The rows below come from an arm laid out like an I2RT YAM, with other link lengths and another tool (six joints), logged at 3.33 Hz.
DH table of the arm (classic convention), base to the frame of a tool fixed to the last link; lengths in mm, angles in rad. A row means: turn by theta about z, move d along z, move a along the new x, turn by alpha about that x. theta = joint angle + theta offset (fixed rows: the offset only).
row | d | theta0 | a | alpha
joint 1 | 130.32 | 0 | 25 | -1.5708
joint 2 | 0 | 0 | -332.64 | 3.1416
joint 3 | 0 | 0.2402 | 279.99 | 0
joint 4 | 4.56 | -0.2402 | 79.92 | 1.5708
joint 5 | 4.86 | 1.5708 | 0 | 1.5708
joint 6 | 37.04 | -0.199 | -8.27 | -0.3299
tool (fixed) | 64.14 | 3.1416 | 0 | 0
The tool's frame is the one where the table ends.
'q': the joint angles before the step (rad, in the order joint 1, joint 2, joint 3, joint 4, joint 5, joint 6). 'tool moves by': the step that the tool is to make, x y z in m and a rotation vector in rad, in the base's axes. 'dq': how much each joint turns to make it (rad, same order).
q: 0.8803 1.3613 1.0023 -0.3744 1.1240 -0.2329
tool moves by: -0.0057 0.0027 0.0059 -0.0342 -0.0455 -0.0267
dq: 0.0305 0.0001 0.0003 0.0120 0.0805 -0.0113
